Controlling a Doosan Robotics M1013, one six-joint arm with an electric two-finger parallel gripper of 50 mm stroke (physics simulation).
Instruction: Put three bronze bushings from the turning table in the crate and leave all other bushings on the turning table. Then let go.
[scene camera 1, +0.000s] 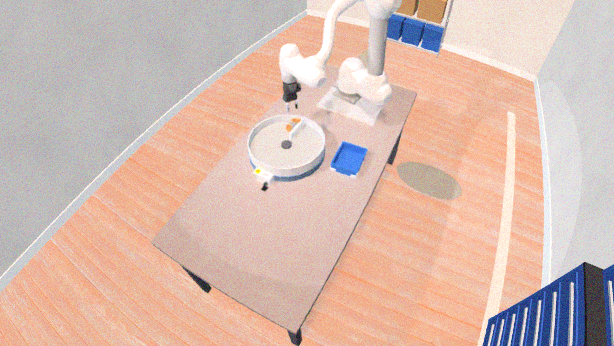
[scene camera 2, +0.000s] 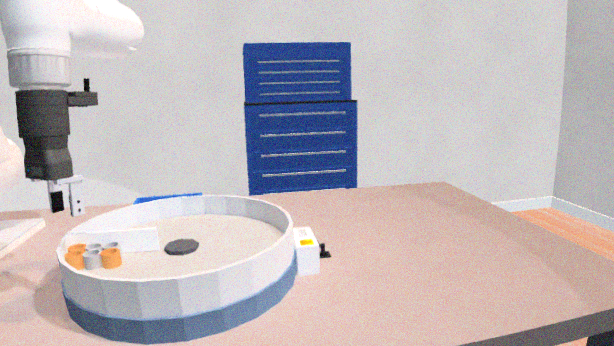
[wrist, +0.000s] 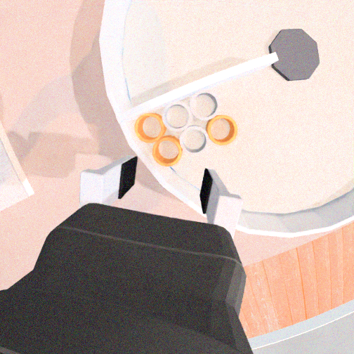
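Pixels of known places: gripper, fingertip midpoint: (scene camera 1: 292, 110) (scene camera 2: 67, 213); arm's base, origin of the base link: (scene camera 1: 349, 93).
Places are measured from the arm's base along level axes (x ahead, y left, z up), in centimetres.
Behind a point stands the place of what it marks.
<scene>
Three bronze bushings stand upright on the turning table (scene camera 1: 270, 155) {x 77.3, y 0.3, z 3.0 cm} (scene camera 2: 225, 265) {x 76.1, y -4.9, z 2.9 cm} (wrist: 280, 150). In the wrist view one bronze bushing (wrist: 136, 131) is by the wall and the white divider, a second bronze bushing (wrist: 156, 156) is beside it along the wall, and a third bronze bushing (wrist: 232, 134) (scene camera 2: 111, 259) {x 56.6, y -6.8, z 4.7 cm} is farther in. Three grey bushings stand among them; one grey bushing (wrist: 184, 146) (scene camera 2: 92, 260) {x 53.3, y -7.4, z 4.7 cm} touches bronze ones. The blue crate (scene camera 1: 349, 158) {x 48.8, y 32.4, z -1.8 cm} (scene camera 2: 170, 198) stands beside the turning table and looks empty. My gripper (scene camera 1: 292, 106) {x 50.2, y -7.3, z 13.2 cm} (scene camera 2: 66, 200) {x 50.2, y -7.3, z 13.2 cm} (wrist: 168, 176) is open and empty, above the turning table's rim.
The white divider (wrist: 200, 85) (scene camera 2: 142, 240) {x 59.3, y 0.1, z 5.4 cm} runs from the wall to the dark hub (scene camera 1: 286, 144) {x 66.3, y 2.1, z 3.8 cm} (scene camera 2: 181, 246) {x 66.4, y 1.1, z 3.8 cm} (wrist: 295, 55). A white control box (scene camera 1: 263, 175) {x 89.8, y 7.3, z 3.4 cm} (scene camera 2: 306, 257) {x 89.6, y 1.3, z 1.4 cm} sits at the turning table's outer side. The arm's base plate (scene camera 1: 367, 111) {x 8.6, y 19.5, z 0.0 cm} is on the table behind the crate.
</scene>
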